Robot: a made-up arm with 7 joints. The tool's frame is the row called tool.
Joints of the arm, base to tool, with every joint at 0 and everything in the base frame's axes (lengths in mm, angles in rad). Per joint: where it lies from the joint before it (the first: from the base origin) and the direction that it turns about. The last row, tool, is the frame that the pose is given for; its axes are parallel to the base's.
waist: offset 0 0 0 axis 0 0.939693 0.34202
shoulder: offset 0 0 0 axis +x
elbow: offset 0 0 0 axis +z
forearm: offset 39 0 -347.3 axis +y
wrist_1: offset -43.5 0 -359.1 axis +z
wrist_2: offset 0 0 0 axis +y
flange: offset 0 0 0 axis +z
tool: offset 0 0 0
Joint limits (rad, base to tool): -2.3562..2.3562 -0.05..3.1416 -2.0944..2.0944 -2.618..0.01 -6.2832..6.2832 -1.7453..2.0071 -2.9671..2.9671
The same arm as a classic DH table. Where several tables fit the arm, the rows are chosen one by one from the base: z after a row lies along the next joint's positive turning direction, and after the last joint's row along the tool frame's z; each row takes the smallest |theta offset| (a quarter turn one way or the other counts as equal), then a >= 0, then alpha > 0; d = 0 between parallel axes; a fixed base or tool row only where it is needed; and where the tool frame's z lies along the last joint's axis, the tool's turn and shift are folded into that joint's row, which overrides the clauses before.
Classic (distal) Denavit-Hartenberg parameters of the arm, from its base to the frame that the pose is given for. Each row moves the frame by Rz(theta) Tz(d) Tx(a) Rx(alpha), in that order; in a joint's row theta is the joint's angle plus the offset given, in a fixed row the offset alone. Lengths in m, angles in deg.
base (fixed): a 0, alpha -70, d 0, theta0 0
waist: a 0, alpha 90, d 0, theta0 90
shoulder: a 0, alpha -90, d 0, theta0 70
elbow: a 0.039, alpha -90, d -0.3473, theta0 -90
forearm: a -0.0435, alpha 90, d 0, theta0 0
wrist_1: a 0, alpha -90, d -0.3591, theta0 0
wrist_2: a 0, alpha 90, d 0, theta0 0
flange: a 0, alpha 0, d 0, theta0 0
Joint limits (deg, base to tool): -135..135 -2.86..180 -120..120 -150..0.57 -360..360 -100..115 -170..170

